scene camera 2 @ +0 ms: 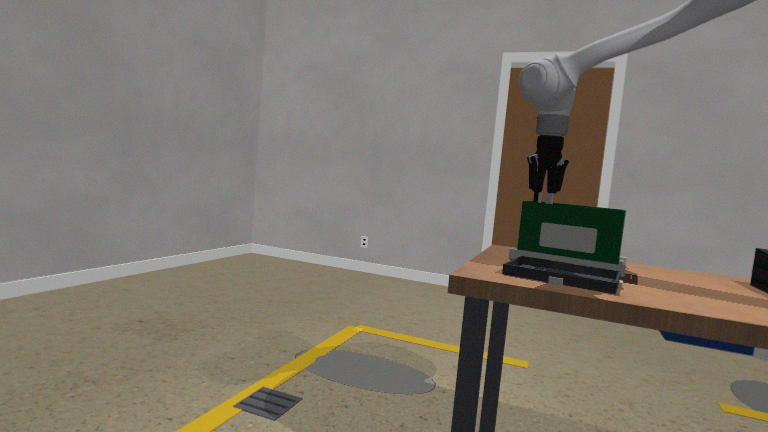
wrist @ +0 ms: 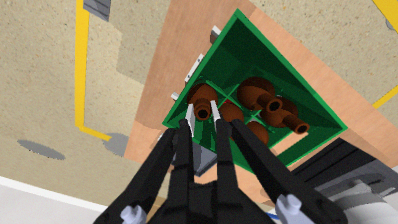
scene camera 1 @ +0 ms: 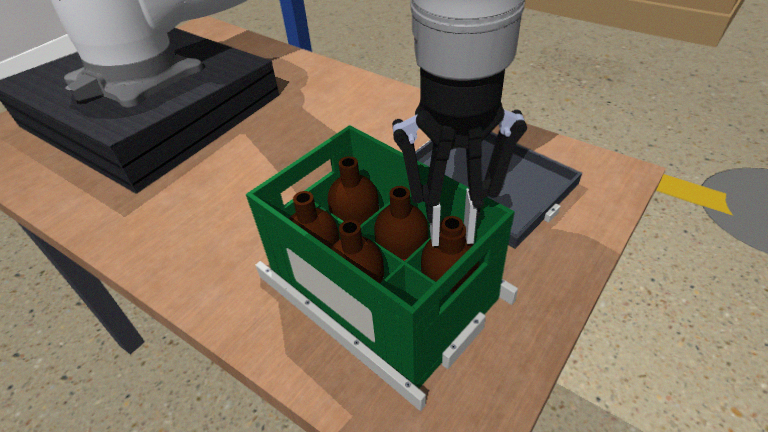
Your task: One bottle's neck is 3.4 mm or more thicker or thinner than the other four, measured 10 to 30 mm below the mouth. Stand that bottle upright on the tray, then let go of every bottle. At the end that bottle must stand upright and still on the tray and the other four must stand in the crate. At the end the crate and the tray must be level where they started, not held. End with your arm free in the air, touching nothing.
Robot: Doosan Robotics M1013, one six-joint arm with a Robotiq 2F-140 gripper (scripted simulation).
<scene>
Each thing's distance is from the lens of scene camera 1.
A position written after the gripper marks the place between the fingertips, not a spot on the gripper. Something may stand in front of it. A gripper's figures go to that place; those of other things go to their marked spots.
gripper (scene camera 1: 451, 236): 0.64 m
dark grey tray (scene camera 1: 532, 180): 0.93 m
green crate (scene camera 1: 412, 339): 0.57 m
The marked spots on the green crate and the dark grey tray are 0.45 m apart.
</scene>
